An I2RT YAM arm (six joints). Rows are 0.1 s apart.
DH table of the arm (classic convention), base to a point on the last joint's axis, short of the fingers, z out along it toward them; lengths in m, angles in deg. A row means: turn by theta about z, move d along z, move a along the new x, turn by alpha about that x. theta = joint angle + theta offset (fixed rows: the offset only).
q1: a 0.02; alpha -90; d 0.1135; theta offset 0
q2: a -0.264; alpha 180; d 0; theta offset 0
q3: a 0.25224; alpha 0; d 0; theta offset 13.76
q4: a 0.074; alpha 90; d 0; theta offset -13.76
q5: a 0; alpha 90; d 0; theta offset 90
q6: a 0; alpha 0; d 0.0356; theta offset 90
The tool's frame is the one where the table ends.
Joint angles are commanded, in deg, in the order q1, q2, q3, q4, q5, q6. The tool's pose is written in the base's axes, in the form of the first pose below.
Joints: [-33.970, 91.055, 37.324, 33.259, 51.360, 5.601]
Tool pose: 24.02 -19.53 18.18 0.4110 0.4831 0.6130 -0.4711
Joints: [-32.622, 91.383, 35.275, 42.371, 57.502, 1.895]
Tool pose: 23.92 -18.88 18.54 0.4218 0.4882 0.5705 -0.5083
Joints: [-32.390, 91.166, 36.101, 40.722, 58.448, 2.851]
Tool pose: 24.10 -18.88 18.80 0.4192 0.4940 0.5663 -0.5093
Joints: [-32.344, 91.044, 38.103, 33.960, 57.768, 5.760]
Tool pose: 24.43 -19.04 18.79 0.4046 0.4979 0.5821 -0.4996
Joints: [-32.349, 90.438, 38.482, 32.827, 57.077, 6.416]
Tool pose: 24.46 -19.03 19.09 0.4090 0.4988 0.5833 -0.4936
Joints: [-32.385, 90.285, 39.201, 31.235, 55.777, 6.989]
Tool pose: 24.63 -19.11 19.26 0.4113 0.4968 0.5905 -0.4851
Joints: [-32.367, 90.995, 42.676, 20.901, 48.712, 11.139]
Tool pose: 25.50 -19.33 18.95 0.4002 0.4875 0.6437 -0.4335
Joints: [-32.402, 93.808, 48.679, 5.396, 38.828, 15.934]
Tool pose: 26.76 -19.63 18.06 0.3534 0.4784 0.7212 -0.3552
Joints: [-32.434, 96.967, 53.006, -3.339, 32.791, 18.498]
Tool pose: 27.70 -19.89 17.23 0.3148 0.4770 0.7625 -0.3033
